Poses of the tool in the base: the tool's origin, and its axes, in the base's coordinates. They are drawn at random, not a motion.
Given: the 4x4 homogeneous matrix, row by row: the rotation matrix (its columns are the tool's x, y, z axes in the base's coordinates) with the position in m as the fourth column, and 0 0 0 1 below. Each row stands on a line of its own.
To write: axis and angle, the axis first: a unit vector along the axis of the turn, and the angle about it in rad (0 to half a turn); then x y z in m. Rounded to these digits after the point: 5 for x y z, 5 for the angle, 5 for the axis.
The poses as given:
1:
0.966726 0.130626 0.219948 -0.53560
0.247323 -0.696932 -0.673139 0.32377
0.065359 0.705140 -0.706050 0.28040
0 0 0 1
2:
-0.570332 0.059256 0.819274 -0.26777
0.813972 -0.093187 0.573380 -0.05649
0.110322 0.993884 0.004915 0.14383
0 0 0 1
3:
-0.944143 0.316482 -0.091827 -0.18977
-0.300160 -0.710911 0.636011 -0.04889
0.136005 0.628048 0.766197 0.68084
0 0 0 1
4:
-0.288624 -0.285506 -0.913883 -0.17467
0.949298 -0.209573 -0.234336 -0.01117
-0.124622 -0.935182 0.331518 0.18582
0 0 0 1
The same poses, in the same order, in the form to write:
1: 0.99027 0.11107 0.08384 2.37190 -0.53560 0.32377 0.28040
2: 0.37625 0.63435 0.67530 2.54865 -0.26777 -0.05649 0.14383
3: -0.01211 -0.34655 -0.93795 2.80665 -0.18977 -0.04889 0.68084
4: -0.43143 -0.48586 0.76013 2.19363 -0.17467 -0.01117 0.18582
